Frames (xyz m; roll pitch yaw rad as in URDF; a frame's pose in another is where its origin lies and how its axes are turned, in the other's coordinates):
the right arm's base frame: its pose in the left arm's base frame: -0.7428 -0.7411 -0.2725 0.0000 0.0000 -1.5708
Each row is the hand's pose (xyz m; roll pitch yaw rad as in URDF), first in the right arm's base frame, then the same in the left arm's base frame.
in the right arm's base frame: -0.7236 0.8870 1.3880 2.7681 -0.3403 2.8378
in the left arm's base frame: 0.1442 -0.0175 1.1155 2.7681 -0.3403 1.2670
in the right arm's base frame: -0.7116 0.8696 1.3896 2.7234 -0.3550 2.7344
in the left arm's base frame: 0.1268 -0.0295 1.1171 2.7234 -0.3550 1.1636
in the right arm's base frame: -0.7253 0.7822 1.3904 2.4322 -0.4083 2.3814
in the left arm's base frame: 0.0394 -0.0158 1.1179 2.4322 -0.4083 0.8106
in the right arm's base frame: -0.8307 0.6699 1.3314 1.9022 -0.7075 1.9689
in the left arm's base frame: -0.0729 0.0896 1.0589 1.9022 -0.7075 0.3981
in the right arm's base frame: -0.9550 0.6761 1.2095 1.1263 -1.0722 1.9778
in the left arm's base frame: -0.0667 0.2139 0.9370 1.1263 -1.0722 0.4070
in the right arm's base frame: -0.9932 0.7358 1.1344 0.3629 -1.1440 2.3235
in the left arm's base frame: -0.0070 0.2521 0.8619 0.3629 -1.1440 0.7527
